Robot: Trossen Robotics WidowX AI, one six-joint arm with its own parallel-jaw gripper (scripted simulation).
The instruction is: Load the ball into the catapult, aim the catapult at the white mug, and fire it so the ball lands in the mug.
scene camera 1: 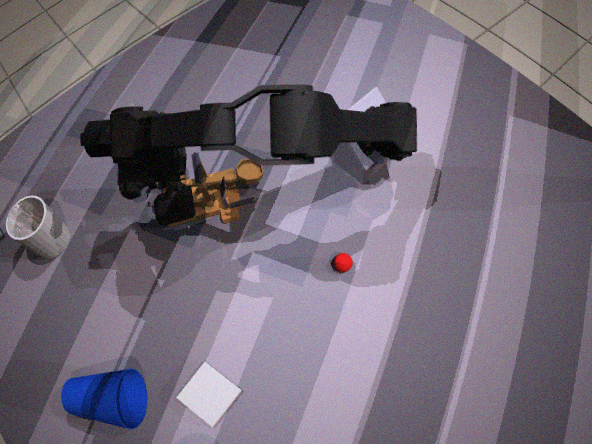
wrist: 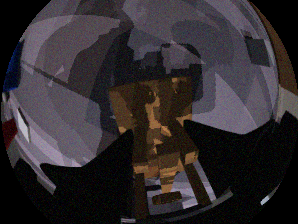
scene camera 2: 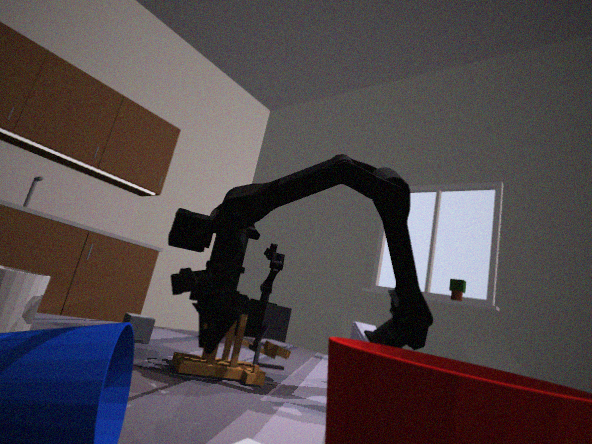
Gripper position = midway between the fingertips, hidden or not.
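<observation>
A wooden catapult is here in the scene, at [scene camera 2: 206, 364] and [scene camera 1: 217, 193]. I can see my gripper [scene camera 2: 204, 350], [scene camera 1: 183, 195] and [wrist: 158, 129], while the blue cup [scene camera 2: 70, 378] and [scene camera 1: 119, 398] is visible to me as well. There is a white tile [scene camera 1: 209, 394]. As for the red container [scene camera 2: 369, 386], it is out of frame in scene camera 1.
</observation>
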